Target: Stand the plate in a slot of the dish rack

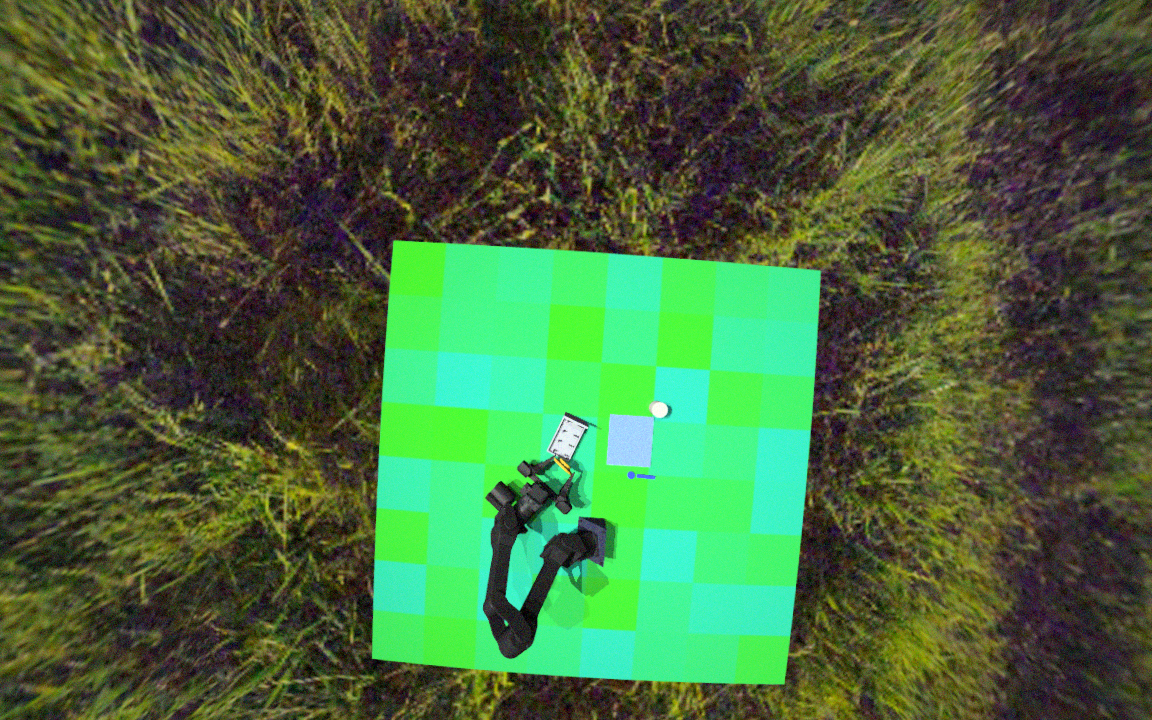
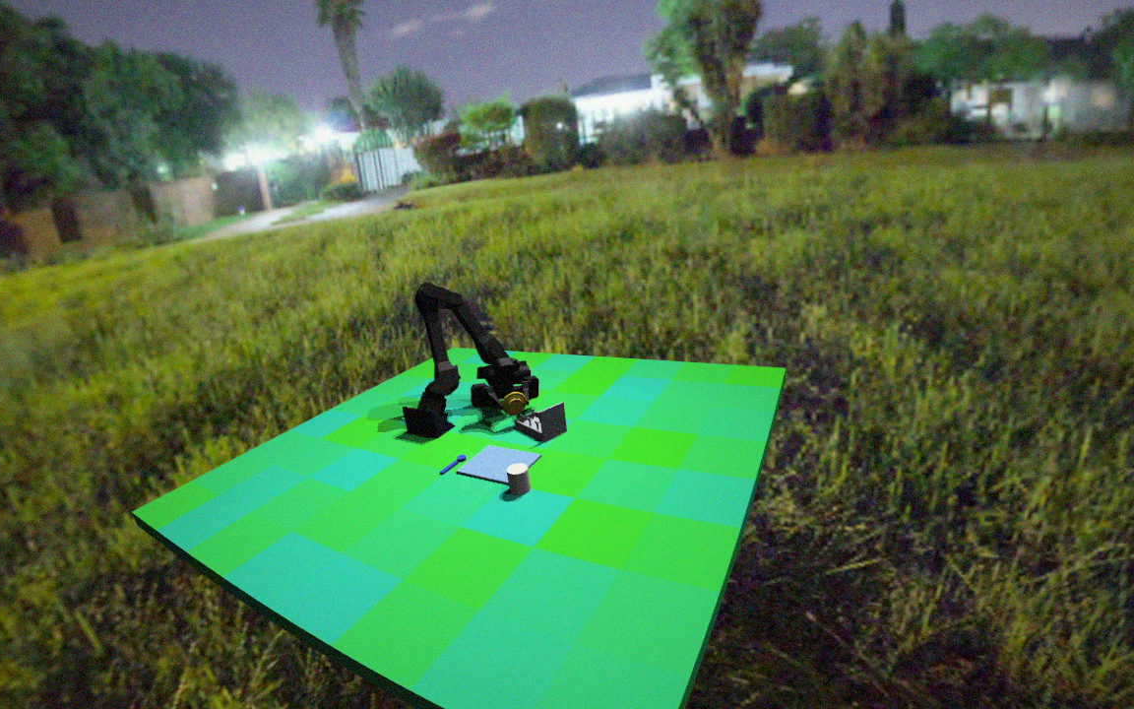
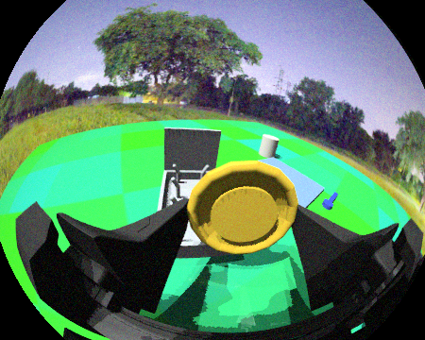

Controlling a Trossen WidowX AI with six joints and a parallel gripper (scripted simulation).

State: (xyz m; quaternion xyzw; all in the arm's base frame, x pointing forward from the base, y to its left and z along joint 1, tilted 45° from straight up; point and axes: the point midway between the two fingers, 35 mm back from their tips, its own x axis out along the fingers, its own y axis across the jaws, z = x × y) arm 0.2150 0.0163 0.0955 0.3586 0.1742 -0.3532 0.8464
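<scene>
My gripper tip is now 7 cm short of the grey dish rack, 4 cm above it and 1 cm to the left of it. The rest, counted from my gripper tip: blue spoon: 21 cm to the right, 7 cm behind, 6 cm below; then pale blue mat: 19 cm to the right, 6 cm below, 4 cm ahead; then yellow plate: 1 cm to the left.
</scene>
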